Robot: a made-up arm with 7 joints. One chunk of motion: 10 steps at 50 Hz.
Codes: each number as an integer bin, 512 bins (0 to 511) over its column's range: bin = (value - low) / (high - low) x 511, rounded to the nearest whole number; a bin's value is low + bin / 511 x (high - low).
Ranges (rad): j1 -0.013..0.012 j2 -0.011..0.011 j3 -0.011..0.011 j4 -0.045..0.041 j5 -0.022..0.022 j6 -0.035..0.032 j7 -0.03..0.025
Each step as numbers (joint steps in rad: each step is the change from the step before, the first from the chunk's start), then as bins.
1 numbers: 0.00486 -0.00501 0.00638 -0.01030 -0.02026 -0.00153 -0.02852
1 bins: 365 139 404 206 20 255 14
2 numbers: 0.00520 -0.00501 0.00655 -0.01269 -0.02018 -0.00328 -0.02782
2 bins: 372 139 408 192 21 242 20
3 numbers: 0.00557 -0.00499 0.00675 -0.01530 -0.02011 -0.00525 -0.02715
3 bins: 380 140 412 176 22 227 26
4 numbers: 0.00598 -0.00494 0.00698 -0.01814 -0.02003 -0.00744 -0.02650
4 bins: 388 141 418 160 23 210 33
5 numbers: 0.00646 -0.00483 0.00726 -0.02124 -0.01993 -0.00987 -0.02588
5 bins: 398 143 424 141 24 192 38
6 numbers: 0.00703 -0.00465 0.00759 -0.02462 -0.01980 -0.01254 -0.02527
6 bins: 409 147 432 121 26 171 44
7 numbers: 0.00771 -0.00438 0.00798 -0.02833 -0.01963 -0.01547 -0.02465
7 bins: 423 154 441 99 28 149 50
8 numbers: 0.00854 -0.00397 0.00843 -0.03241 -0.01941 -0.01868 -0.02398
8 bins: 440 163 451 75 30 124 56
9 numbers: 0.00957 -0.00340 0.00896 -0.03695 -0.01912 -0.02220 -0.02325
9 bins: 461 177 464 48 33 98 63
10 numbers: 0.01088 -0.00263 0.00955 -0.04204 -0.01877 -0.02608 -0.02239
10 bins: 488 194 477 18 38 68 71
